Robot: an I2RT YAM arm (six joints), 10 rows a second.
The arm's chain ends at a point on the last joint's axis. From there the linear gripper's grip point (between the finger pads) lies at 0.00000 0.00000 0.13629 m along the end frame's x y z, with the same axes.
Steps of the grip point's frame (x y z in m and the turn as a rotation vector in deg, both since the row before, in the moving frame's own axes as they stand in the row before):
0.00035 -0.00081 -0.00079 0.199 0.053 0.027
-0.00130 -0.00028 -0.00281 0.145 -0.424 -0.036
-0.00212 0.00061 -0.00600 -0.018 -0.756 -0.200
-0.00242 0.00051 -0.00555 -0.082 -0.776 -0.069
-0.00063 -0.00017 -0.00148 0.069 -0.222 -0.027
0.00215 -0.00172 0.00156 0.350 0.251 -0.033
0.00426 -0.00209 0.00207 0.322 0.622 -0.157
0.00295 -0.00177 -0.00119 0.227 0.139 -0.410
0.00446 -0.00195 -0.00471 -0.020 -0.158 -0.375
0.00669 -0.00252 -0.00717 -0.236 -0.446 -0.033
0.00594 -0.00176 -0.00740 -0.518 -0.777 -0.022
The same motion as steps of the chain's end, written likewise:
0.00022 -0.00034 -0.00079 0.199 0.053 0.027
-0.00029 0.00006 -0.00281 0.145 -0.424 -0.036
-0.00032 0.00056 -0.00599 -0.018 -0.756 -0.200
-0.00057 0.00031 -0.00554 -0.082 -0.776 -0.069
-0.00010 -0.00001 -0.00148 0.069 -0.222 -0.027
0.00155 -0.00089 0.00156 0.350 0.251 -0.033
0.00278 -0.00132 0.00208 0.322 0.622 -0.157
0.00262 -0.00123 -0.00119 0.227 0.139 -0.410
0.00484 -0.00200 -0.00471 -0.020 -0.158 -0.375
0.00775 -0.00308 -0.00716 -0.236 -0.446 -0.033
0.00779 -0.00299 -0.00738 -0.518 -0.777 -0.022

